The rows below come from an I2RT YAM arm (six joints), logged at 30 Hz.
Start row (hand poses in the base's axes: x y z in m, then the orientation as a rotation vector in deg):
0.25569, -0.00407, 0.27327, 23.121, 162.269, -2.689
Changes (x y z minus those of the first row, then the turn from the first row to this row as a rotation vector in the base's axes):
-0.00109, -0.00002, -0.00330, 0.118, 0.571, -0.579
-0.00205, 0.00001, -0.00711, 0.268, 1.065, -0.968
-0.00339, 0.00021, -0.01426, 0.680, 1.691, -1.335
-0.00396, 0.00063, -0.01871, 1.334, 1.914, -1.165
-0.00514, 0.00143, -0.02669, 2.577, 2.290, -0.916
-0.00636, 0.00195, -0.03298, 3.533, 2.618, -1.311
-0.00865, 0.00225, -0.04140, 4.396, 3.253, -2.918
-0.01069, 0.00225, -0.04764, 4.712, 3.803, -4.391
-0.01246, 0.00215, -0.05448, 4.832, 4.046, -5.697
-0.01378, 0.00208, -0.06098, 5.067, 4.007, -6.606
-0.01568, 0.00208, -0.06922, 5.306, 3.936, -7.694
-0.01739, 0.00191, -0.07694, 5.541, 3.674, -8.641
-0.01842, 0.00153, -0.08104, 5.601, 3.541, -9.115
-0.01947, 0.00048, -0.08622, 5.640, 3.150, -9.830
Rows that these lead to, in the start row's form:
0.25460, -0.00409, 0.26997, 24.020, 162.735, -2.762
0.25364, -0.00406, 0.26616, 24.652, 163.164, -2.734
0.25230, -0.00386, 0.25901, 25.326, 163.759, -2.357
0.25173, -0.00344, 0.25456, 25.248, 164.096, -1.436
0.25055, -0.00264, 0.24658, 25.200, 164.661, 0.318
0.24933, -0.00212, 0.24029, 26.007, 165.004, 1.546
0.24704, -0.00182, 0.23187, 28.575, 165.364, 2.337
0.24500, -0.00182, 0.22563, 30.831, 165.588, 2.384
0.24323, -0.00192, 0.21879, 32.771, 165.509, 2.242
0.24191, -0.00199, 0.21229, 34.126, 165.250, 2.404
0.24001, -0.00199, 0.20405, 35.734, 164.898, 2.541
0.23830, -0.00216, 0.19633, 37.105, 164.386, 2.737
0.23727, -0.00254, 0.19223, 37.777, 164.120, 2.752
0.23622, -0.00359, 0.18705, 38.745, 163.523, 2.737

